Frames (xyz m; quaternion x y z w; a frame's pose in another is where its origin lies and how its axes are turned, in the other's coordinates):
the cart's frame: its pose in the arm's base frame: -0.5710 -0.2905 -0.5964 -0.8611 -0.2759 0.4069 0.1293
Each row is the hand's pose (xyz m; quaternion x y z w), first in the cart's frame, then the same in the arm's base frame.
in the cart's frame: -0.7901 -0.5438 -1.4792 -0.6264 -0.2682 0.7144 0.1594
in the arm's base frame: -0.0381 -0.3036 1.0840 0.3062 -0.2816 -0.2154 0.8835
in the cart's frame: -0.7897 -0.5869 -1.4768 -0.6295 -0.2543 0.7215 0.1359
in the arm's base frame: -0.0557 -0.2682 1.1015 0.2940 -0.2948 -0.1939 0.8883
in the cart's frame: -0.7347 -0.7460 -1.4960 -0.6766 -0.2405 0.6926 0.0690
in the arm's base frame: -0.0713 -0.1067 1.1503 0.2401 -0.2710 -0.1381 0.9219
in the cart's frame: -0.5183 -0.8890 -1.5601 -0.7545 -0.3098 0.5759 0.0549
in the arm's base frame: 0.0370 0.1355 1.1187 0.1777 -0.1337 -0.1554 0.9625
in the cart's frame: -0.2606 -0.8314 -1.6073 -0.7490 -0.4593 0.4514 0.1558
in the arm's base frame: 0.2279 0.2382 0.9608 0.1687 0.0184 -0.3106 0.9353
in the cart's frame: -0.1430 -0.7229 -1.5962 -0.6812 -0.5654 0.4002 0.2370
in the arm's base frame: 0.3202 0.2181 0.8311 0.1725 0.0711 -0.4471 0.8748
